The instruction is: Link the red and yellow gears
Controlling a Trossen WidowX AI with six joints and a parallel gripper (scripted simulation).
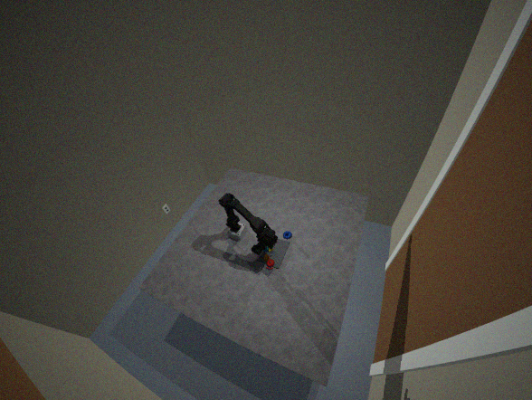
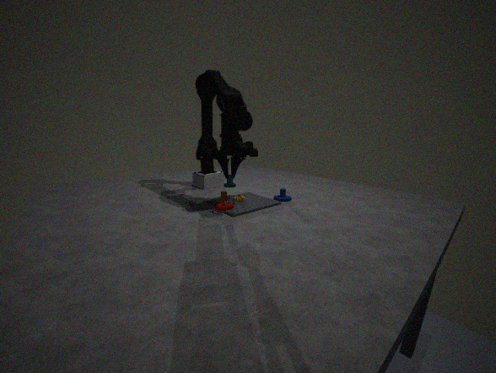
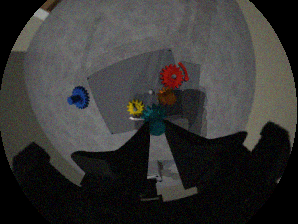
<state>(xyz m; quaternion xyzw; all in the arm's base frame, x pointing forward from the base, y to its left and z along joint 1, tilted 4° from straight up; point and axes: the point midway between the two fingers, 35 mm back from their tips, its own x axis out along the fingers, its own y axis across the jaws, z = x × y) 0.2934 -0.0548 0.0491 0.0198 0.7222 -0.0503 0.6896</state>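
My gripper tip is 1 cm above the small teal gear. Also, from my gripper tip: red gear: 6 cm ahead, 5 cm to the right, 7 cm below; then yellow gear: 4 cm to the left, 7 cm below; then orange gear: 2 cm ahead, 3 cm to the right, 6 cm below.
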